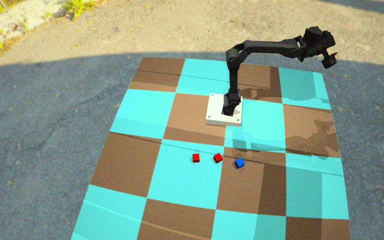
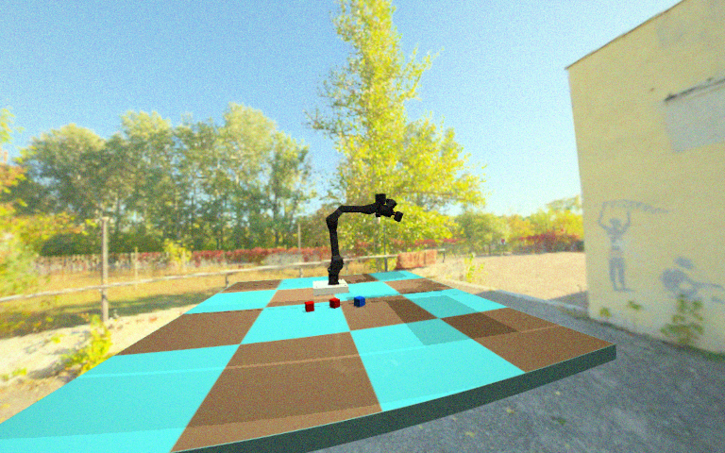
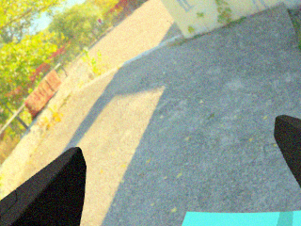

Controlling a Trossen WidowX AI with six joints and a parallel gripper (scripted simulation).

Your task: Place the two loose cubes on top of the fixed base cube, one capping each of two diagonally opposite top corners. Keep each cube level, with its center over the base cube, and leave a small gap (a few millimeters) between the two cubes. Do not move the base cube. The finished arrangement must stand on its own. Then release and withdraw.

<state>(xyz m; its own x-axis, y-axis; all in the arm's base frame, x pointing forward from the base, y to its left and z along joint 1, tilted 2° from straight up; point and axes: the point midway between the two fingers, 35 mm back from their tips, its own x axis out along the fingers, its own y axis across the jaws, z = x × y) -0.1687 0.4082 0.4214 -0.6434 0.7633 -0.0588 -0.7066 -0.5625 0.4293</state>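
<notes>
Right now the blue base cube is 48 cm ahead of my gripper tip, 43 cm below it and 32 cm to the right of it.
</notes>
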